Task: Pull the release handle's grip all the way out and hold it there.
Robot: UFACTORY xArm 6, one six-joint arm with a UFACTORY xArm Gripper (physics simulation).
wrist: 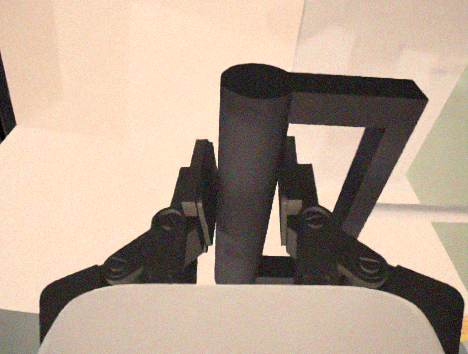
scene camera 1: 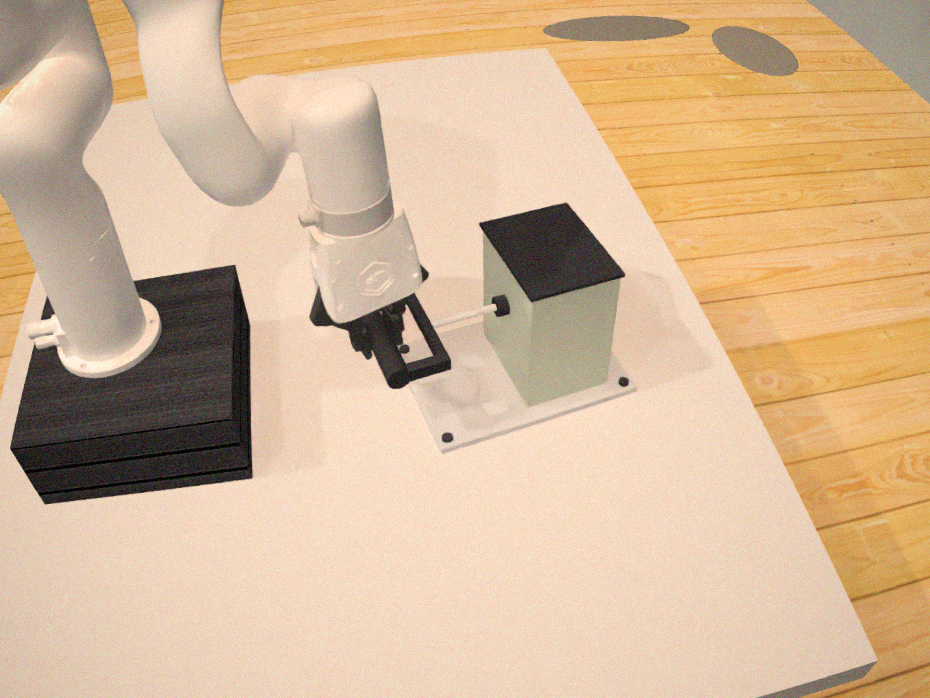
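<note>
The release handle's grip is a thick black bar, joined to a black rectangular frame. My gripper is shut on the grip, with one finger on each side of it. A thin pale rod runs from the frame to a black collar on the side of a pale green box with a black top. A long stretch of rod shows between frame and collar. The gripper body hides part of the frame in scene camera 1.
The box stands on a pale base plate with black bolts at its corners. The plate lies on the light table top. The arm's black pedestal stands at the left. Wooden floor surrounds the table.
</note>
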